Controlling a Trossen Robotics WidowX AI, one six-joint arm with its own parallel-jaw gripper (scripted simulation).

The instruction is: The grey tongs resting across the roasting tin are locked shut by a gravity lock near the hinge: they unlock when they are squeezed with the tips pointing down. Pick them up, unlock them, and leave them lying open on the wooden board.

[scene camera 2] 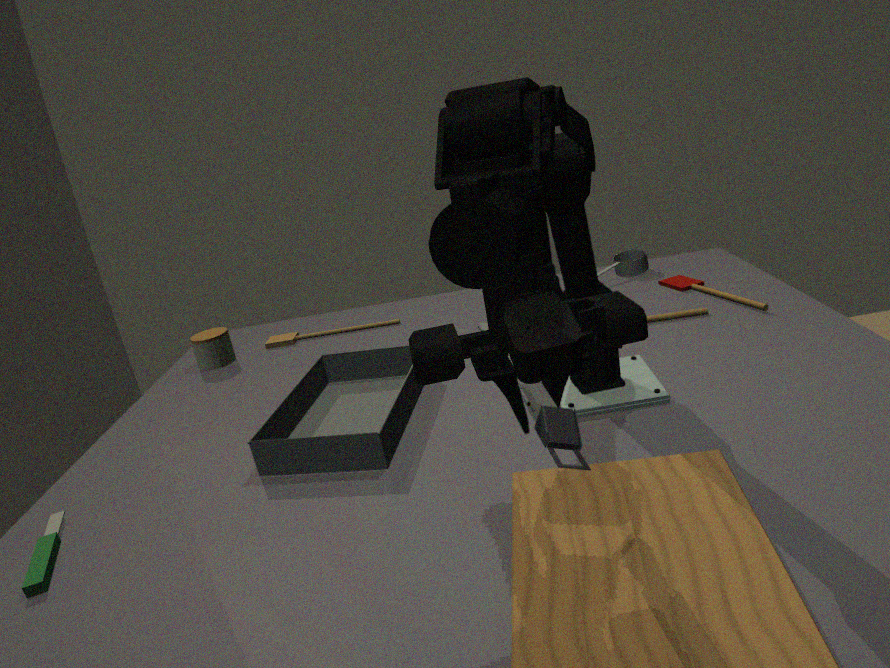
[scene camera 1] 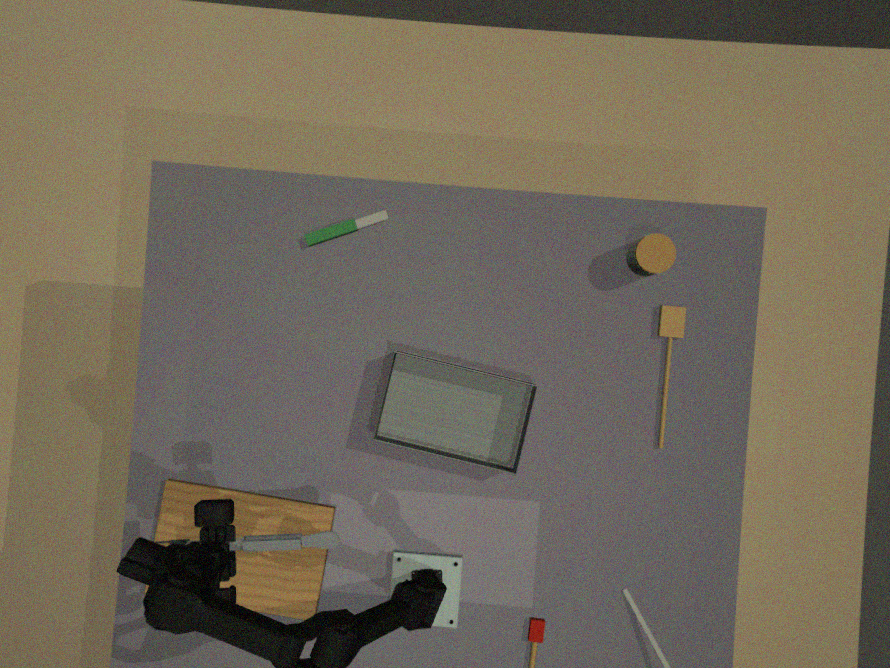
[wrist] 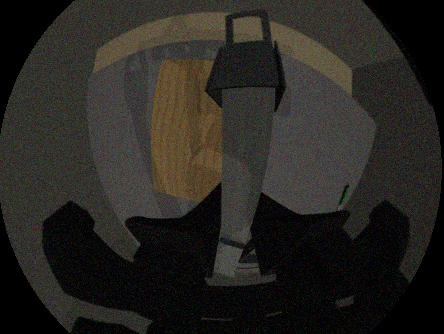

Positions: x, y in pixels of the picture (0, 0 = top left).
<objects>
my gripper: scene camera 2; scene camera 1 231, 538; wrist
same spot on my gripper: [wrist: 314, 249] = [scene camera 2: 507, 362]
same spot on wooden board: [wrist: 186, 140] = [scene camera 2: 663, 556]
</objects>
